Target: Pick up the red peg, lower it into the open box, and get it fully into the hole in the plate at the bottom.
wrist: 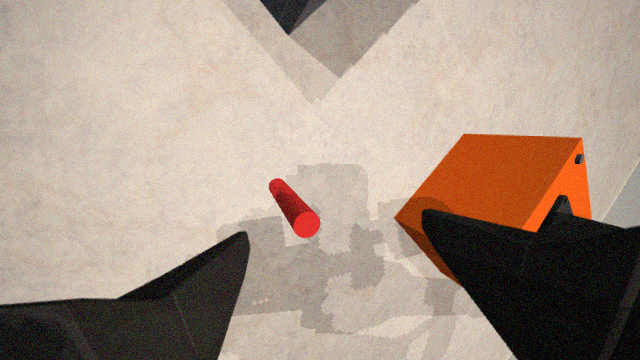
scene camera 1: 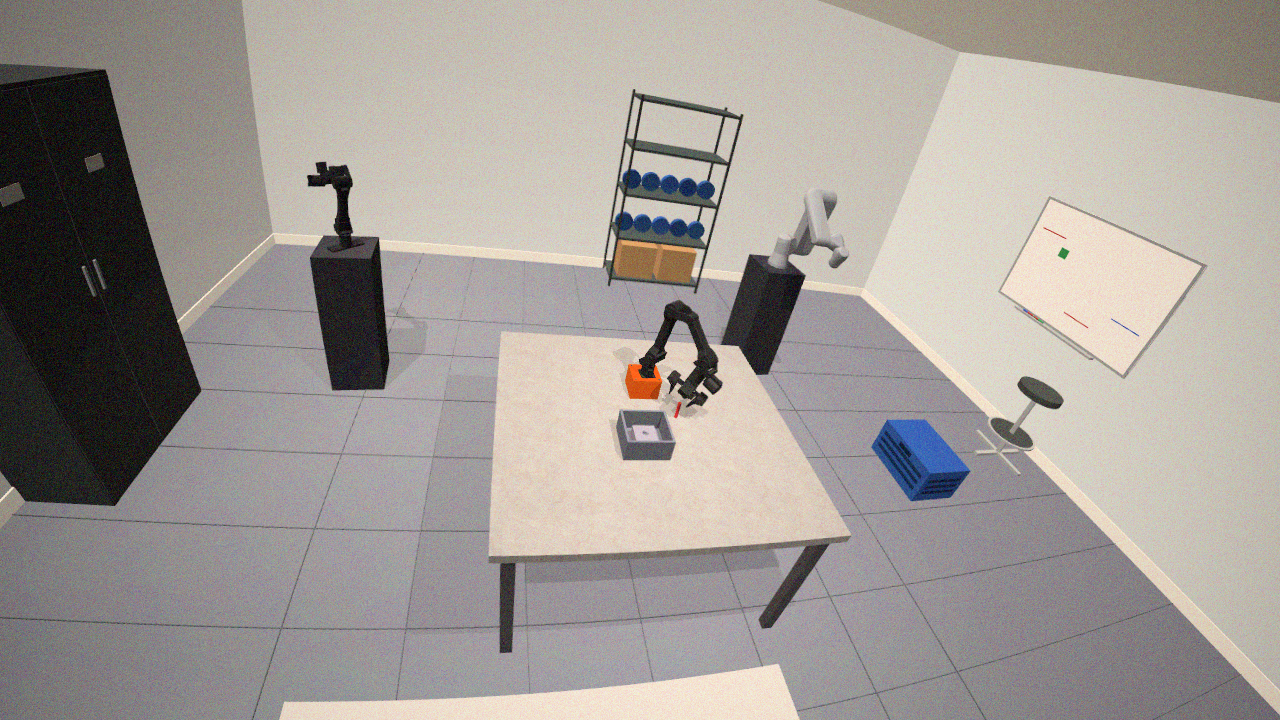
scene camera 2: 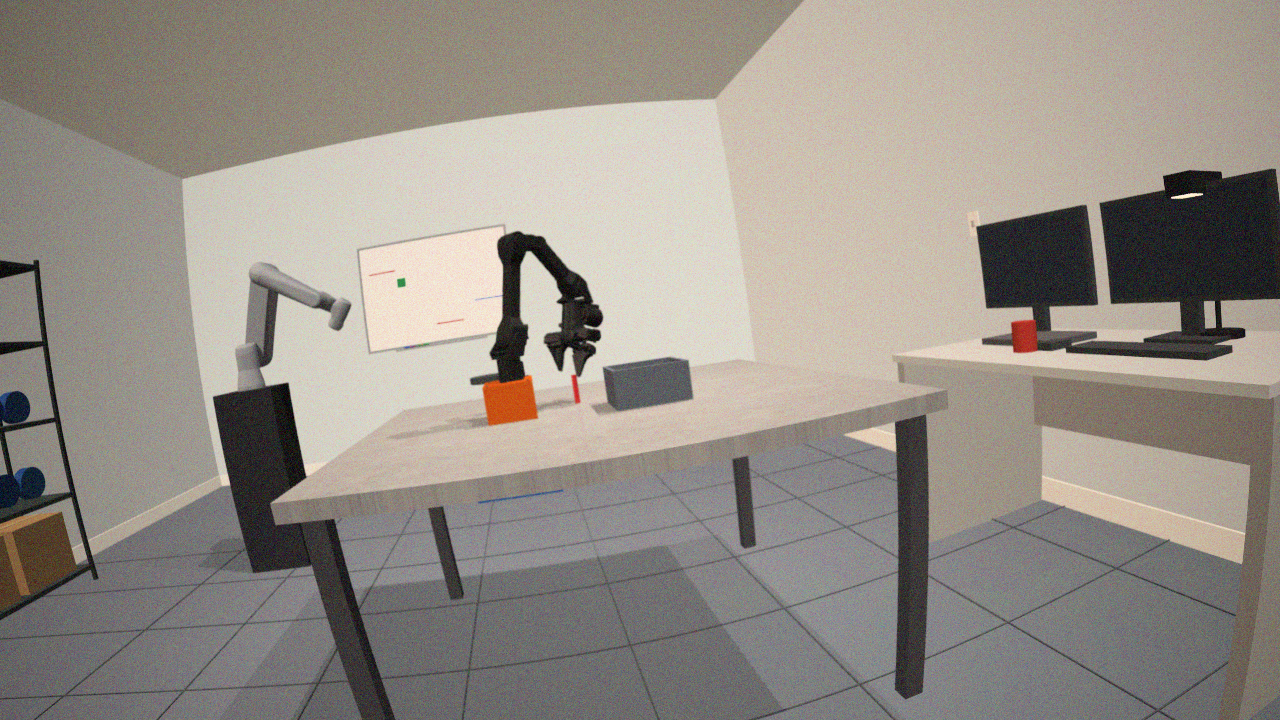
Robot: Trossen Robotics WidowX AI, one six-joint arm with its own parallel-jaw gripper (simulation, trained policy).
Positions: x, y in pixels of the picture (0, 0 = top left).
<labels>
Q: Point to a red peg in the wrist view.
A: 304, 221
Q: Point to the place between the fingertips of the gripper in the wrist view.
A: At 336, 229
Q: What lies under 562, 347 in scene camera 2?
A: The gripper.
</labels>
